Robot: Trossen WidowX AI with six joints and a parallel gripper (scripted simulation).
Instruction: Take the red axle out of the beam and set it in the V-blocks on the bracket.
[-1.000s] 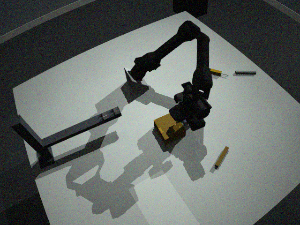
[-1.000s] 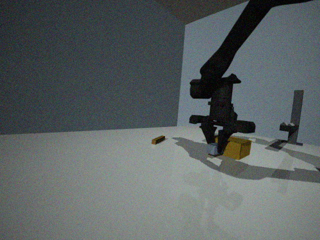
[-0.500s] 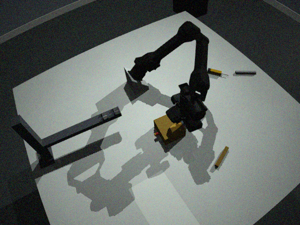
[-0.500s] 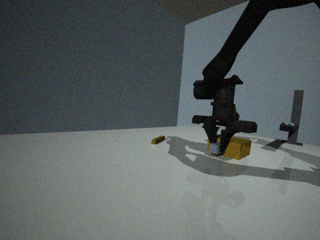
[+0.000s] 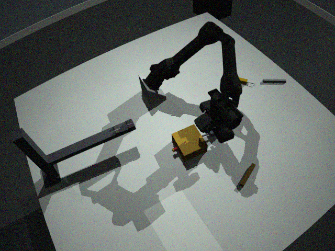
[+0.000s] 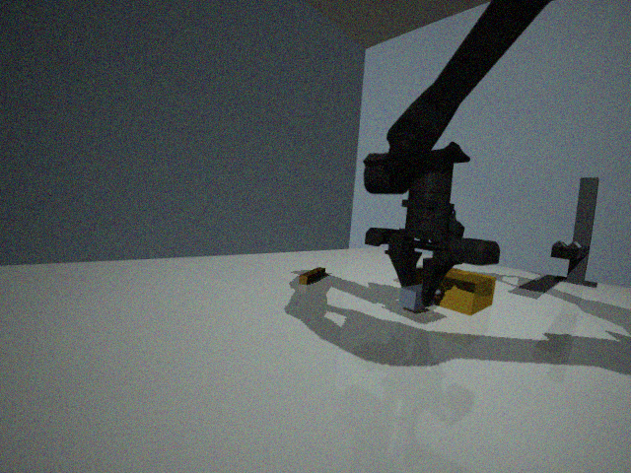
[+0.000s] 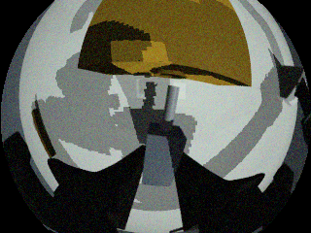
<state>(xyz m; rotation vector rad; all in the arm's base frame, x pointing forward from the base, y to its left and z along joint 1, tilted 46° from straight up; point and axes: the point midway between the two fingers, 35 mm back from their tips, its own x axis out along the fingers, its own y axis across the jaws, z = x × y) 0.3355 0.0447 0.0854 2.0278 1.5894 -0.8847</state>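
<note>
My gripper tip is now 2 cm past the yellow beam, 12 cm to the left of it and 1 cm below it. From my gripper tip the other things lie so: grey bar (6 cm behind, 44 cm to the left, 1 cm below).
</note>
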